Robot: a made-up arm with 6 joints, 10 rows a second.
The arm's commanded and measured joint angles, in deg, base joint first. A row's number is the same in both.
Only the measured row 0 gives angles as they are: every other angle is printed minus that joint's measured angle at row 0.
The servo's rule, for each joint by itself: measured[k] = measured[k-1] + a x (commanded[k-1-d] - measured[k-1]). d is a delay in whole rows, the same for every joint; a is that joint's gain. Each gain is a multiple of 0.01, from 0.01 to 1. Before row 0 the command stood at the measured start. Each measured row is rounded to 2 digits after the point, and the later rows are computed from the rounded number. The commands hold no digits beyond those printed.
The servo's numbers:
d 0
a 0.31 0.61 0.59 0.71 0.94 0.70
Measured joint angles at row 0:
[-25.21, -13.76, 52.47, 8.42, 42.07, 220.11]
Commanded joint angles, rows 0 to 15:
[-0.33, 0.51, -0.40, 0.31, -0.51, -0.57]
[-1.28, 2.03, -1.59, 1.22, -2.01, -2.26]
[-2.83, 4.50, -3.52, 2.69, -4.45, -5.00]
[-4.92, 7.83, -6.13, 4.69, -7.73, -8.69]
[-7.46, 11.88, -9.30, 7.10, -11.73, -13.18]
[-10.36, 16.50, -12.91, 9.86, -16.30, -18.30]
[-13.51, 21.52, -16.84, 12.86, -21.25, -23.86]
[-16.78, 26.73, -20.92, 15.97, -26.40, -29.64]
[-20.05, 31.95, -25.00, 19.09, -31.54, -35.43]
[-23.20, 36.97, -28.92, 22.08, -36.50, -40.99]
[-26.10, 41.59, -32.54, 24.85, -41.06, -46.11]
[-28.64, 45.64, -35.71, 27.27, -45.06, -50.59]
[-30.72, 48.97, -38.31, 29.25, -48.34, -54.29]
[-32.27, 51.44, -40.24, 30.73, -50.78, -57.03]
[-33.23, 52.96, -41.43, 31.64, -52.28, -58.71]
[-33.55, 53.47, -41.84, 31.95, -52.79, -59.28]
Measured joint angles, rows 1 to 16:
[-0.10, 0.31, -0.24, 0.22, -0.48, -0.40]
[-0.47, 1.36, -1.04, 0.93, -1.92, -1.70]
[-1.20, 3.28, -2.50, 2.18, -4.30, -4.01]
[-2.35, 6.06, -4.64, 3.96, -7.52, -7.29]
[-3.93, 9.61, -7.39, 6.19, -11.48, -11.41]
[-5.92, 13.81, -10.65, 8.80, -16.01, -16.23]
[-8.27, 18.51, -14.30, 11.68, -20.94, -21.57]
[-10.91, 23.52, -18.21, 14.73, -26.07, -27.22]
[-13.74, 28.66, -22.22, 17.83, -31.21, -32.97]
[-16.67, 33.73, -26.17, 20.85, -36.18, -38.58]
[-19.59, 38.52, -29.93, 23.69, -40.77, -43.85]
[-22.40, 42.86, -33.34, 26.23, -44.80, -48.57]
[-24.98, 46.59, -36.27, 28.37, -48.13, -52.57]
[-27.24, 49.55, -38.61, 30.05, -50.62, -55.69]
[-29.10, 51.63, -40.27, 31.18, -52.18, -57.80]
[-30.48, 52.75, -41.20, 31.73, -52.75, -58.84]

